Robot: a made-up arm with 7 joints.
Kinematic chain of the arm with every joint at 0, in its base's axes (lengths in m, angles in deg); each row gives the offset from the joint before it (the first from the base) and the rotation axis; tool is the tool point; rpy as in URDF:
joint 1: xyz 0 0 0.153 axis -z
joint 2: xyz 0 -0.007 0.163 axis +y
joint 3: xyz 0 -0.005 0.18 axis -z
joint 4: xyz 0 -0.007 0.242 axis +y
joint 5: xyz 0 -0.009 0.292 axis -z
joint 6: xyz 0 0 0.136 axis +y
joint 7: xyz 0 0 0.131 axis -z
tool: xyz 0 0 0 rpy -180 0 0
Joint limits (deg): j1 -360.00..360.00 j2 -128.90..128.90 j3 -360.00..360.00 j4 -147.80..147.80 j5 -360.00..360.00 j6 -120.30..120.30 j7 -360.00..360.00
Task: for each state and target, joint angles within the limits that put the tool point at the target. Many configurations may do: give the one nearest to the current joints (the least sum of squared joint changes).
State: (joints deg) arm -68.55 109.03 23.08 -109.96 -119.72 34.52 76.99
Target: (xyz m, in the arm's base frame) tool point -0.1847 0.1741 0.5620
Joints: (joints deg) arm -72.99 108.15 32.63 -132.87 -121.84 40.86 76.99
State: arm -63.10 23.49 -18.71 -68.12 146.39 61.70 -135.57
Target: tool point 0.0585 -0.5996 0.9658
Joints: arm -74.26 -17.86 -22.33 -39.63 143.04 37.70 -135.57
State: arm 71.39 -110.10 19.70 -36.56 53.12 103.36 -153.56
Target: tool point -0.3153 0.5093 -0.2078
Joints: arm 64.36 -114.38 17.46 -41.64 55.54 107.86 -153.56
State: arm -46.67 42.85 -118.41 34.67 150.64 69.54 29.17
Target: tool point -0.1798 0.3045 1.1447
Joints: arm -70.67 20.89 -119.51 43.01 149.30 49.88 29.17
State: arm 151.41 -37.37 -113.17 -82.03 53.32 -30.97 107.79
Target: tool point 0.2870 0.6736 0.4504
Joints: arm 160.45 -64.91 -85.15 -76.73 55.99 -33.37 107.79
